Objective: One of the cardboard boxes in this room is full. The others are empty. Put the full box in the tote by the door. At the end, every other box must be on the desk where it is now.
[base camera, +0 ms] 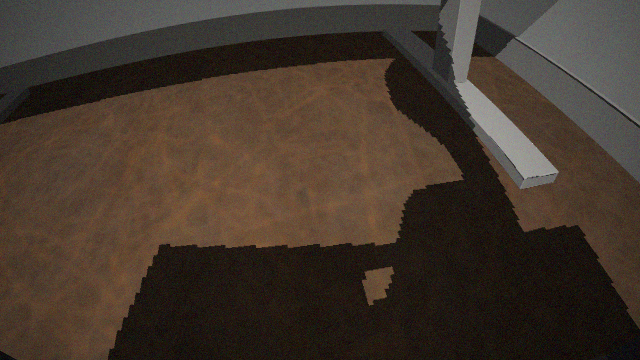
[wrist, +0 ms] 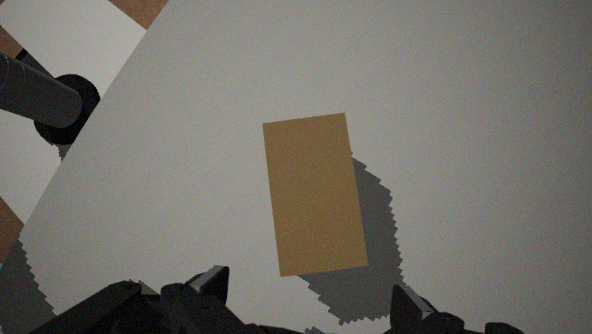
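Pixels of known places: gripper, between the fingertips: [wrist: 308, 294]; arm's base, origin of its link: [wrist: 63, 107].
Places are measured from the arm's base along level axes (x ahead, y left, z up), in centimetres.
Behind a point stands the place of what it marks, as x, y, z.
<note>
One cardboard box [wrist: 316, 195] {54.3, 17.9, 38.4}, a plain tan rectangle seen from above, lies on the pale grey desk [wrist: 175, 150] {43.0, 13.8, 32.4} in the wrist view. Whether it is full cannot be told from its top. My gripper [wrist: 308, 294] {57.2, 13.6, 39.7} is open, with its two black fingertips wide apart at the lower edge of the wrist view. The box is ahead of the fingertips in that view, not between them. The tote and the door do not show in either view.
In the base camera view a white desk leg with a long foot [base camera: 510, 135] {56.0, -35.2, -37.1} stands on the brown floor [base camera: 280, 150] {56.1, 5.9, -39.6} at the right, near the walls. Dark shadows cover the near floor. In the wrist view a dark cylindrical part [wrist: 45, 92] {3.8, 2.6, 9.5} shows beyond the desk's left edge.
</note>
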